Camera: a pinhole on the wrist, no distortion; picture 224 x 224 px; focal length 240.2 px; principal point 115.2 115.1 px. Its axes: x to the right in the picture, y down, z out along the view. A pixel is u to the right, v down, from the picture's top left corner.
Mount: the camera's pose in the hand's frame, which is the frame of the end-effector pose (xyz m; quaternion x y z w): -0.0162 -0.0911 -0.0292 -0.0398 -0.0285 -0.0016 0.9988
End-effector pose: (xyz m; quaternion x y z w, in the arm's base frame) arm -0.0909 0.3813 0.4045 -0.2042 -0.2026 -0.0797 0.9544
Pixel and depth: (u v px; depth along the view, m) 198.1 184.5 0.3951
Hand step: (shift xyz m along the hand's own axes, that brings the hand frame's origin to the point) 0.0981 0.0540 0.3627
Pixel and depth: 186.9 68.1 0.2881
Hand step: 0.0530 -0.1244 0.2669
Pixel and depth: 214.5 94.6 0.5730
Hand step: 0.1875 -0.0945 0.5585
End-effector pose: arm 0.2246 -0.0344 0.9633 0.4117 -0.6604 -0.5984 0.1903
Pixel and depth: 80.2 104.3 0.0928
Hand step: -0.0350 -0.0879 0.0627
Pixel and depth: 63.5 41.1 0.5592
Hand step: -0.1691 -0.2182 0.5341
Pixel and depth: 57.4 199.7 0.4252
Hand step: -0.1417 0.0921 0.3762
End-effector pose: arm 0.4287 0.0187 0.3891 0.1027 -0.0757 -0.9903 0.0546
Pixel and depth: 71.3 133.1 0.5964
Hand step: -0.1587 0.0010 0.5546
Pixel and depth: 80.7 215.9 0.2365
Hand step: -0.0630 0.0267 0.1963
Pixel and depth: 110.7 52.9 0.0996
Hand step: -0.0239 -0.1089 0.0719
